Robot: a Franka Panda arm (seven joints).
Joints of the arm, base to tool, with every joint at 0 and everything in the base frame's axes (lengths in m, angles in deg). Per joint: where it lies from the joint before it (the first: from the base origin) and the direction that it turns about. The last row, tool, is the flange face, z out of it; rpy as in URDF.
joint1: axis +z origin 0 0 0.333
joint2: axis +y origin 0 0 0
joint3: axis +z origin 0 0 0.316
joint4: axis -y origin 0.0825 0 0
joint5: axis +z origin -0.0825 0 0.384
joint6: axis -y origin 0 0 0
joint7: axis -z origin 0.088 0 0
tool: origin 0 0 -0.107 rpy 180 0 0
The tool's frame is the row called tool.
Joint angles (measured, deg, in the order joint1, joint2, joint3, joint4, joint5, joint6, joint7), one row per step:
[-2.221 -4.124 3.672 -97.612 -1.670 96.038 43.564]
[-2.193 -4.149 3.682 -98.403 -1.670 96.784 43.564]
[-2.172 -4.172 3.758 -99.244 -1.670 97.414 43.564]
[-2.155 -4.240 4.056 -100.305 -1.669 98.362 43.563]
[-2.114 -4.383 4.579 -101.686 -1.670 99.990 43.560]
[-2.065 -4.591 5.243 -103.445 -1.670 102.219 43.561]
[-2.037 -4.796 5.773 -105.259 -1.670 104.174 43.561]
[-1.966 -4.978 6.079 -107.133 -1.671 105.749 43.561]
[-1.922 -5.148 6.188 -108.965 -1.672 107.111 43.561]
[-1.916 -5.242 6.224 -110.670 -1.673 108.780 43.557]
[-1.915 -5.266 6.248 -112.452 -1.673 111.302 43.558]
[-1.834 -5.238 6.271 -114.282 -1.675 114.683 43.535]
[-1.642 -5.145 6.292 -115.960 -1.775 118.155 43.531]
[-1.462 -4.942 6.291 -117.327 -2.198 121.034 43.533]
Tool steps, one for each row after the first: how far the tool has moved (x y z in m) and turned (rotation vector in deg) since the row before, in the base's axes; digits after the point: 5 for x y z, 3 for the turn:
[0.00057 0.00040 -0.00520 -0.001 0.020 0.059]
[0.00024 0.00096 -0.00584 -0.011 0.189 0.114]
[0.00024 0.00311 -0.00678 -0.024 0.047 0.342]
[0.00052 0.00560 -0.00770 -0.031 -0.387 0.614]
[0.00048 0.00711 -0.00934 -0.027 -0.674 0.777]
[-0.00037 0.00553 -0.01030 -0.033 -0.342 0.613]
[-0.00130 0.00363 -0.01165 -0.045 0.119 0.418]
[-0.00176 0.00137 -0.01174 -0.042 0.301 0.187]
[-0.00094 0.00036 -0.01086 0.002 -0.056 0.093]
[0.00031 0.00032 -0.01074 0.073 -0.759 0.102]
[0.00137 0.00120 -0.01013 0.143 -1.513 0.237]
[0.00156 0.00217 -0.00916 0.083 -1.697 0.367]
[0.00138 0.00155 -0.00846 -0.225 -1.329 0.440]

